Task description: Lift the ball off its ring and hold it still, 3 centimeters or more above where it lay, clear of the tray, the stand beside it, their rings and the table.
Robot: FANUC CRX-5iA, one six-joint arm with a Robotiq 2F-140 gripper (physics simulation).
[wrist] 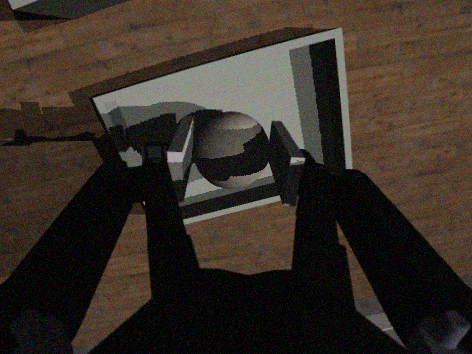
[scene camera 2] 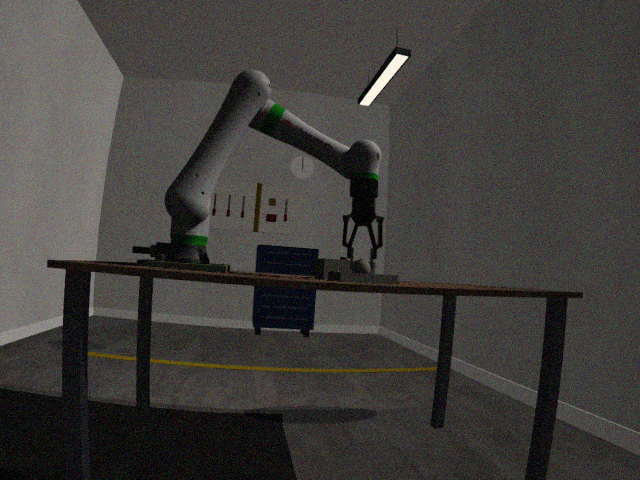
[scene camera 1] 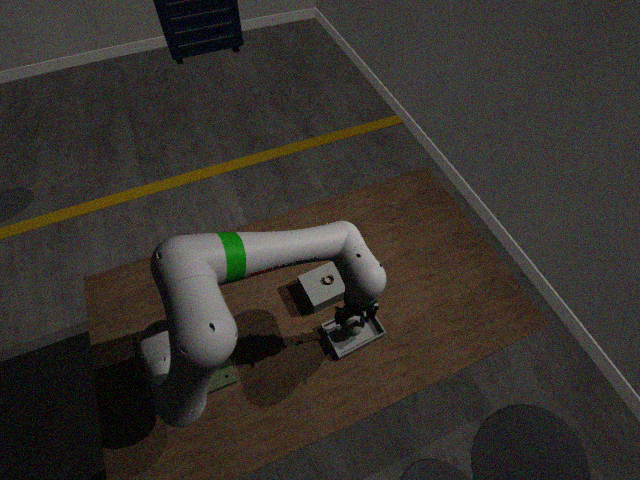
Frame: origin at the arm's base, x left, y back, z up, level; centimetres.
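Seen in the pictures: gripper, between the fingertips: point(wrist: 231, 137) point(scene camera 2: 361, 269) point(scene camera 1: 352, 325); arm's base, origin of its link: point(scene camera 2: 187, 262).
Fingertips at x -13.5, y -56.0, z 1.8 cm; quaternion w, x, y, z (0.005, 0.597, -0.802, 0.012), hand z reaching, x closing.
Pixels of each thing's top centre, then the offset from my fingertips to it. "spot": a spot on its surface instead. Level surfaces: height alone.
- grey ball, centre of its top: point(wrist: 233, 166) point(scene camera 2: 362, 259) point(scene camera 1: 353, 324) dx -0.9, dy +0.3, dz +3.4 cm
- small yellowish ring, a spot on its surface: point(scene camera 1: 323, 280) spot: dx +18.5, dy +2.2, dz +3.1 cm
- wooden table, height of its surface: dz -4.2 cm
- stand's edge, a spot on its surface: point(wrist: 75, 9) spot: dx +11.0, dy +8.2, dz -1.2 cm
The grey ball point(scene camera 1: 354, 327) point(scene camera 2: 361, 266) point(wrist: 231, 150) is low inside the pale, open-topped tray point(scene camera 1: 362, 345) point(scene camera 2: 385, 278) point(wrist: 344, 100). My gripper point(scene camera 1: 353, 322) point(scene camera 2: 361, 262) point(wrist: 231, 137) points straight down over the tray. Its two pads stand against the left and right sides of the ball in the wrist view, with no clear gap, so it looks shut on the ball. The ring under the ball is hidden, and whether the ball touches it cannot be seen. The pale box-shaped stand point(scene camera 1: 314, 291) point(scene camera 2: 333, 267) is beside the tray, with a small yellowish ring point(scene camera 1: 323, 280) on top.
The wooden table point(scene camera 1: 444, 248) point(scene camera 2: 465, 290) carries the tray, the stand and the arm's green base plate point(scene camera 1: 222, 379). The stand's edge point(wrist: 75, 9) shows at the top left in the wrist view. A blue cabinet point(scene camera 1: 199, 28) point(scene camera 2: 285, 307) stands on the floor beyond the table.
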